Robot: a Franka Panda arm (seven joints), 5 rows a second.
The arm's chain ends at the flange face. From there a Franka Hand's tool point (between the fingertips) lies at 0.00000 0.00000 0.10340 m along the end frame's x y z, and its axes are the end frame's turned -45 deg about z.
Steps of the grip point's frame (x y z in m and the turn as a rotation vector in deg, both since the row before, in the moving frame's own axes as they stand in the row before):
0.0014, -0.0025, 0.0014, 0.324, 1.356, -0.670
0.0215, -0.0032, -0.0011, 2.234, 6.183, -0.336
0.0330, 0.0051, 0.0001, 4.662, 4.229, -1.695
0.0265, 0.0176, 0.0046, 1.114, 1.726, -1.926
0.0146, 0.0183, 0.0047, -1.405, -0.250, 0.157
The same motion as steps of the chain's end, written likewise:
-0.0021, -0.0006, 0.0014, 1.188, 0.730, -0.670
0.0079, -0.0067, -0.0004, 5.952, 2.792, -0.336
0.0277, -0.0084, 0.0007, 6.287, -0.306, -1.695
0.0305, -0.0027, 0.0047, 2.008, 0.433, -1.926
0.0218, 0.0005, 0.0047, -1.170, 0.817, 0.157

